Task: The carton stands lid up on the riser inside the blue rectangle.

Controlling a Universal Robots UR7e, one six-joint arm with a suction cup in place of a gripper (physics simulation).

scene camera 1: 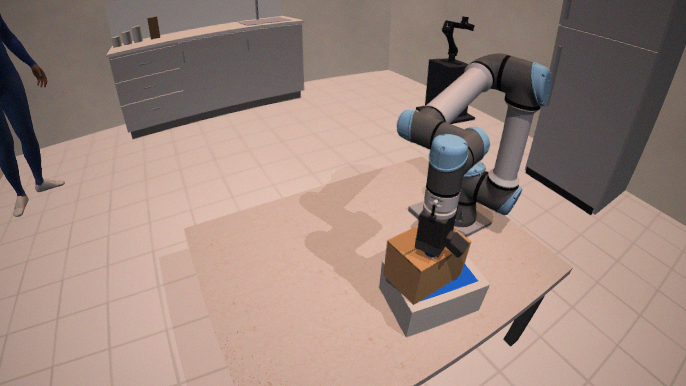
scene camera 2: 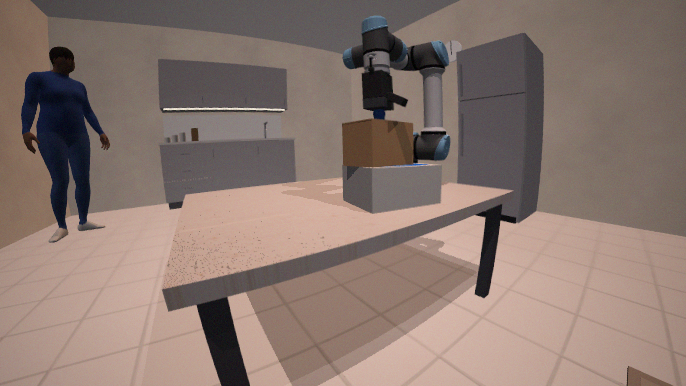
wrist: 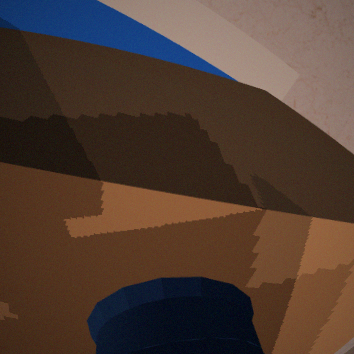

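Pixels of known places: hand, its tool point: (scene camera 1: pixel 430 256) (scene camera 2: pixel 379 125) (wrist: pixel 163 277); arm's base, origin of its link: (scene camera 1: pixel 457 215).
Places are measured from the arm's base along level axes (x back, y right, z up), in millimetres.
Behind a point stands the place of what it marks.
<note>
The brown carton (scene camera 1: pixel 400 270) @(x -466, y -269, z 177 mm) (scene camera 2: pixel 365 145) @(x -461, y -310, z 163 mm) (wrist: pixel 150 200) is upright, with a seam line on its top face. Its underside is at the top of the grey riser (scene camera 1: pixel 445 315) @(x -358, y -370, z 30 mm) (scene camera 2: pixel 407 187) @(x -361, y -370, z 45 mm) (wrist: pixel 260 60) @(x -447, y -351, z 104 mm); I cannot tell whether it touches. The blue rectangle (scene camera 1: pixel 462 280) @(x -288, y -334, z 104 mm) (scene camera 2: pixel 422 164) @(x -258, y -335, z 104 mm) (wrist: pixel 100 25) @(x -356, y -334, z 104 mm) shows beside the carton, on the right in the first scene view. The carton covers the rest of it and hides part of the riser's left rim. My suction gripper (scene camera 1: pixel 430 255) (scene camera 2: pixel 379 114) (wrist: pixel 175 315) is shut on the carton, its blue cup against the top face.
The riser stands near the right front edge of the table (scene camera 1: pixel 280 280) @(x -713, y 1, z -17 mm) (scene camera 2: pixel 260 220) @(x -744, y -247, z -16 mm). The arm's base is behind it. A fridge (scene camera 1: pixel 590 100) (scene camera 2: pixel 492 125), a kitchen counter (scene camera 1: pixel 215 75) and a person in blue (scene camera 1: pixel 17 105) (scene camera 2: pixel 62 115) are beyond the table.
</note>
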